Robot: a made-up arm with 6 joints. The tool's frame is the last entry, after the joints.
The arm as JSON. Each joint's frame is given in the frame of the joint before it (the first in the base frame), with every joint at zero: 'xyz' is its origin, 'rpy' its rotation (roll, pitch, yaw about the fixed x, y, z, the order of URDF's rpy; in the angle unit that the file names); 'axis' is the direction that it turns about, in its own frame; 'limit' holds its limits. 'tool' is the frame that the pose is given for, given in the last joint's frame.
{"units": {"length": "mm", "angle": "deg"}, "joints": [
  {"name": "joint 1", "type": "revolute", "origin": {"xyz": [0.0, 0.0, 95.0], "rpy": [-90.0, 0.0, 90.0]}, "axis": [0.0, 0.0, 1.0], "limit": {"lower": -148.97, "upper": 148.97}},
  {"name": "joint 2", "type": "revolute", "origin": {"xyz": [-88.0, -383.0, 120.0], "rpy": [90.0, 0.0, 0.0]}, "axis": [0.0, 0.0, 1.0], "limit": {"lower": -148.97, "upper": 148.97}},
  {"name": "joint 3", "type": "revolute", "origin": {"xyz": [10.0, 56.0, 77.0], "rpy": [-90.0, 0.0, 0.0]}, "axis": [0.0, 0.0, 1.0], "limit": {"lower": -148.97, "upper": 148.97}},
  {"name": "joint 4", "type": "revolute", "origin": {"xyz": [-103.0, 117.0, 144.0], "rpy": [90.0, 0.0, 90.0]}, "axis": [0.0, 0.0, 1.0], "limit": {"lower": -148.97, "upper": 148.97}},
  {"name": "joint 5", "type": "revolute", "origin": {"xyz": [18.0, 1.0, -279.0], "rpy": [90.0, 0.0, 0.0]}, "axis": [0.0, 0.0, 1.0], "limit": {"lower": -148.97, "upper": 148.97}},
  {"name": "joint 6", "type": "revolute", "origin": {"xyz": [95.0, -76.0, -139.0], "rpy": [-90.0, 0.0, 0.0]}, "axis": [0.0, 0.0, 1.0], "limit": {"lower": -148.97, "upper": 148.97}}
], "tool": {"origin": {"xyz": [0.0, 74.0, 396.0], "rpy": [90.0, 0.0, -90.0]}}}
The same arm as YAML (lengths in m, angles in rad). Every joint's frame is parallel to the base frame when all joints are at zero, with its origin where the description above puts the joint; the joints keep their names.
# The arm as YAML. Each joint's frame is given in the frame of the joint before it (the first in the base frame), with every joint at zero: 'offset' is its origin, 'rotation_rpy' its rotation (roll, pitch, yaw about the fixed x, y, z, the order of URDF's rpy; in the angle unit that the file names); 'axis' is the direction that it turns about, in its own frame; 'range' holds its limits. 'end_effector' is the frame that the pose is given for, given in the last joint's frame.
length_unit: m
angle_unit: rad
chain:
  - id: joint 1
    offset: [0.0, 0.0, 0.095]
    rotation_rpy: [0.0, 0.0, 0.0]
    axis: [-1.0, 0.0, 0.0]
    range: [-2.6, 2.6]
  - id: joint 2
    offset: [-0.12, -0.088, 0.383]
    rotation_rpy: [0.0, 0.0, 0.0]
    axis: [0.0, 0.0, 1.0]
    range: [-2.6, 2.6]
  - id: joint 3
    offset: [-0.056, 0.01, 0.077]
    rotation_rpy: [0.0, 0.0, 0.0]
    axis: [-1.0, 0.0, 0.0]
    range: [-2.6, 2.6]
  - id: joint 4
    offset: [-0.144, -0.103, -0.117]
    rotation_rpy: [0.0, 0.0, 0.0]
    axis: [0.0, 1.0, 0.0]
    range: [-2.6, 2.6]
  - id: joint 5
    offset: [-0.001, -0.279, -0.018]
    rotation_rpy: [0.0, 0.0, 0.0]
    axis: [1.0, 0.0, 0.0]
    range: [-2.6, 2.6]
  - id: joint 6
    offset: [-0.139, -0.076, -0.095]
    rotation_rpy: [0.0, 0.0, 0.0]
    axis: [0.0, 1.0, 0.0]
    range: [-2.6, 2.6]
end_effector:
  offset: [-0.074, 0.396, 0.0]
  rotation_rpy: [0.0, 0.0, 0.0]

